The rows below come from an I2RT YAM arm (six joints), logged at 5 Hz.
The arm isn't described. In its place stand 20 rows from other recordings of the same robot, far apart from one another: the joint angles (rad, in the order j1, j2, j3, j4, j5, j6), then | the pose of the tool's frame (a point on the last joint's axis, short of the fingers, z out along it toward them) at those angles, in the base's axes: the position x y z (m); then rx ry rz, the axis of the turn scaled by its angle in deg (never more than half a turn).
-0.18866, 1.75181, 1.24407, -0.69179, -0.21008, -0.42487 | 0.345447 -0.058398 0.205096 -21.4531 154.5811 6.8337
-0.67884, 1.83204, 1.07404, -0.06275, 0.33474, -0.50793 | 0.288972 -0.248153 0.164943 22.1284 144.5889 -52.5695
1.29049, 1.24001, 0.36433, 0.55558, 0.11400, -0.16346 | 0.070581 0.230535 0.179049 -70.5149 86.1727 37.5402
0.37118, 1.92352, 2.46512, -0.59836, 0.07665, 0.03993 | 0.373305 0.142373 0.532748 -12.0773 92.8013 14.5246
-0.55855, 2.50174, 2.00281, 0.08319, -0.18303, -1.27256 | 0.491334 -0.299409 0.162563 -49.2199 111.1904 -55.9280
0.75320, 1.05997, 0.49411, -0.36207, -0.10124, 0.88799 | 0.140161 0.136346 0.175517 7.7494 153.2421 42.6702
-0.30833, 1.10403, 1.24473, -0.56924, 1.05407, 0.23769 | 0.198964 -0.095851 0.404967 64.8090 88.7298 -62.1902
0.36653, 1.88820, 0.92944, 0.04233, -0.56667, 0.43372 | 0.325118 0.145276 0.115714 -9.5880 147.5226 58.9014
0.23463, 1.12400, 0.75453, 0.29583, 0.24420, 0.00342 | 0.259072 0.053077 0.311077 -0.1980 94.0956 -1.0785
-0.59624, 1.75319, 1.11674, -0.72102, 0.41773, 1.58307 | 0.259268 -0.193401 0.171637 140.5425 69.3607 -21.3033
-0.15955, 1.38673, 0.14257, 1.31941, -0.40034, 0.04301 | 0.213092 -0.020237 0.168276 -9.8159 85.6654 11.7717
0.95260, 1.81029, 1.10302, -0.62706, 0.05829, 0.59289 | 0.194978 0.270580 0.149893 -29.4219 165.0650 10.4040
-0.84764, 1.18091, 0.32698, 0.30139, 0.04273, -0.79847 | 0.143866 -0.165288 0.154907 4.8048 131.5345 -55.7812
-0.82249, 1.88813, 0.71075, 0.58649, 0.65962, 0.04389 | 0.212985 -0.261465 0.104141 74.2066 105.3263 -65.7968
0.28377, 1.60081, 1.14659, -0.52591, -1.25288, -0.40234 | 0.299476 0.122565 0.253098 -65.1118 103.9098 84.3540
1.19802, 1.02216, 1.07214, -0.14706, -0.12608, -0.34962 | 0.080622 0.218456 0.400325 -72.8718 66.5070 42.4507
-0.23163, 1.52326, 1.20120, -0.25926, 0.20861, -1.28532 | 0.338766 -0.087477 0.296810 -61.0553 120.0683 -60.1231
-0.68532, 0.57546, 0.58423, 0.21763, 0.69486, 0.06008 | 0.095312 -0.107358 0.342071 60.4138 58.7080 -56.0516
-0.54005, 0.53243, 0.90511, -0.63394, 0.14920, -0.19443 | 0.086800 -0.058206 0.364397 24.5558 104.8145 -37.1233
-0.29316, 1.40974, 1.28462, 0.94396, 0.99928, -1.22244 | 0.270827 -0.113028 0.471150 35.6263 68.4287 -96.6408
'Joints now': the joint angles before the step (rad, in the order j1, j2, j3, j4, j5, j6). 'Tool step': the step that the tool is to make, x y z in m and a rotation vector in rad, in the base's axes. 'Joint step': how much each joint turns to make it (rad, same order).
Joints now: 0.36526, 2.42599, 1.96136, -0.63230, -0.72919, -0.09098
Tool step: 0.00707, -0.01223, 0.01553, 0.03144, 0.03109, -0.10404
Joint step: -0.02709, -0.02824, 0.00073, 0.03015, 0.00190, 0.11634
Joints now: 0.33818, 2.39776, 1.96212, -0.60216, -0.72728, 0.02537
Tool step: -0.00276, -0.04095, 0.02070, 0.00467, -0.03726, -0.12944
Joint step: -0.07400, -0.11786, -0.13504, 0.09118, 0.03548, 0.05684
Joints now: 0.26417, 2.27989, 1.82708, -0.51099, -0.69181, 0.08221
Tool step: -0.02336, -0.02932, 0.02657, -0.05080, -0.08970, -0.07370
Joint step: -0.04310, -0.16939, -0.17740, 0.06943, 0.07515, -0.02212
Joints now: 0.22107, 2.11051, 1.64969, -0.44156, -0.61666, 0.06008
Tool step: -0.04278, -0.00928, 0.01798, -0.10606, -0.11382, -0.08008
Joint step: 0.01221, -0.20791, -0.24187, 0.11294, 0.15794, -0.01602
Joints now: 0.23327, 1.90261, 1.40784, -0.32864, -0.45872, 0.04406
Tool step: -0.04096, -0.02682, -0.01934, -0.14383, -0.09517, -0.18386
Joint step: -0.02404, -0.16366, -0.30059, 0.19872, 0.22697, 0.00076
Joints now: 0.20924, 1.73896, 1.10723, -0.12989, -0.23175, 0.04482
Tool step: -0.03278, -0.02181, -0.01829, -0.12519, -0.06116, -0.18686
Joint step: -0.02061, -0.10910, -0.21402, 0.14193, 0.21362, 0.01335
